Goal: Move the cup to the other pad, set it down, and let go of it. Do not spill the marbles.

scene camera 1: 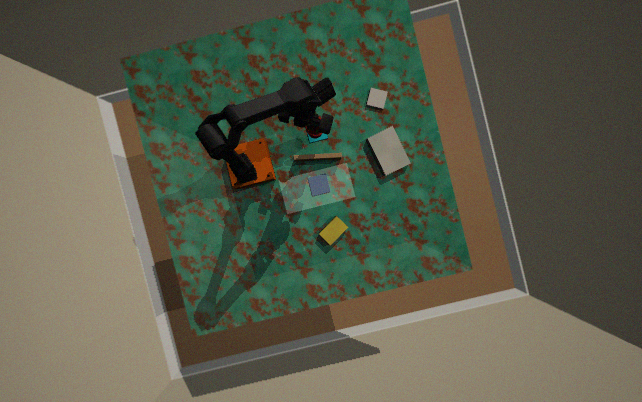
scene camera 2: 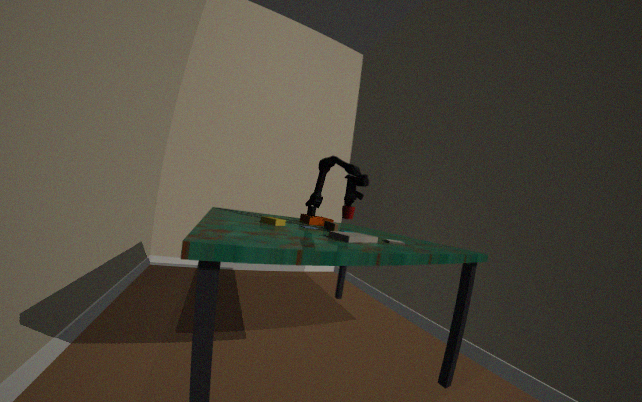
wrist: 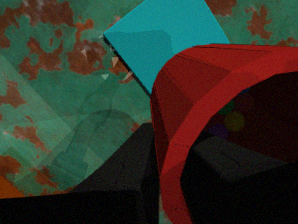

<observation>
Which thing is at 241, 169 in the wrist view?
My gripper.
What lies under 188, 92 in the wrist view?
A cup.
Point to a large grey block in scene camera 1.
386, 147
</observation>
